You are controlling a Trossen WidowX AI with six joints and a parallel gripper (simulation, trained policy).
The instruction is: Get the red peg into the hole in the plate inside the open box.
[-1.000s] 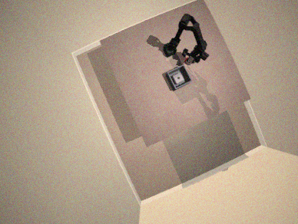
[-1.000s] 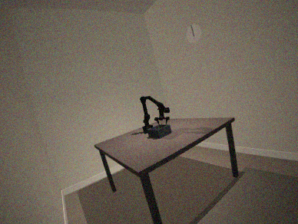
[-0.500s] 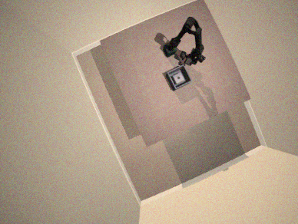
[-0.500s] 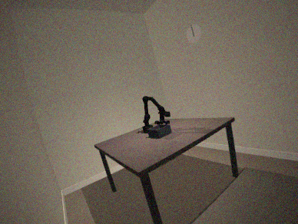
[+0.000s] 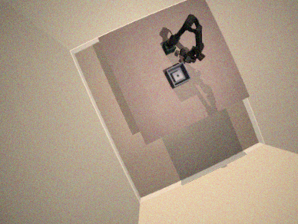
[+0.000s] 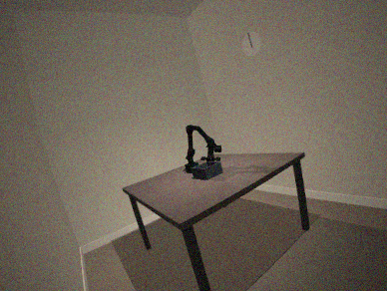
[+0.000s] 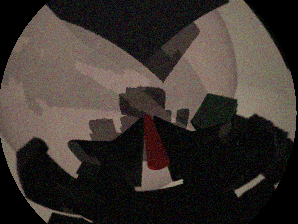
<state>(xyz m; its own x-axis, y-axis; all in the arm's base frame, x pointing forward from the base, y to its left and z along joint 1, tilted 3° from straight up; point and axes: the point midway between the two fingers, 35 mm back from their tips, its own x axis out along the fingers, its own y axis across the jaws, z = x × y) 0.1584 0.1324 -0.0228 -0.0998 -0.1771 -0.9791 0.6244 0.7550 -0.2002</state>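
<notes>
My gripper tip is 170 mm short of the pale plate, 130 mm to the left of it and 30 mm below it. The rest, counted from my gripper tip: open box: 170 mm ahead, 130 mm to the right, 10 mm above; then red peg: 20 mm above, 10 mm to the left.
</notes>
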